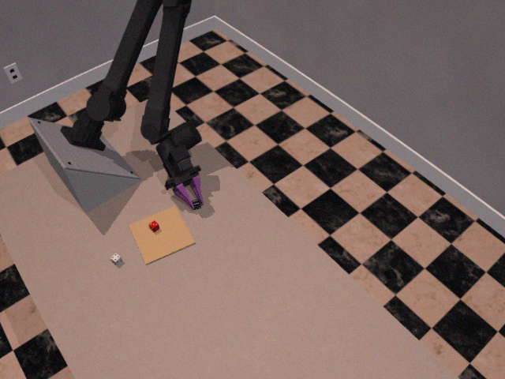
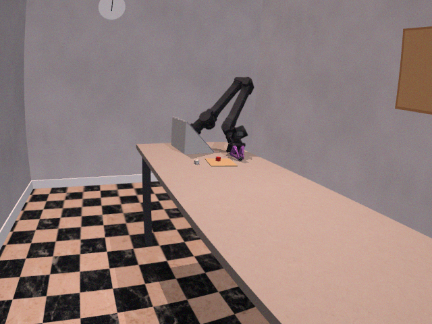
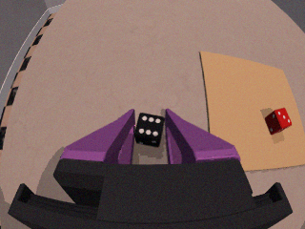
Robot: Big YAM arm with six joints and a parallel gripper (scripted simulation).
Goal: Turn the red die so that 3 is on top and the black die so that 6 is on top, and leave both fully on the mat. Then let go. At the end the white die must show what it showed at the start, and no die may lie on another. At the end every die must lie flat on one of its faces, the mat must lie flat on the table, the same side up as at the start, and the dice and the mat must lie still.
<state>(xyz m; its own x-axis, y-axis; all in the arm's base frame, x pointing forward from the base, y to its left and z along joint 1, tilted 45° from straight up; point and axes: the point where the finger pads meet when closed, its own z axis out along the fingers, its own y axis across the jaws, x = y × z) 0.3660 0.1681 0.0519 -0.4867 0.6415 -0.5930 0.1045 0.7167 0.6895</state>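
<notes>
My gripper is now 10 mm above the black die. Also, from my hand: orange mat: 130 mm to the right, 10 mm below, 10 mm ahead; then white die: 260 mm to the right, 10 mm below, 10 mm ahead; then red die: 130 mm to the right, 10 mm behind.
</notes>
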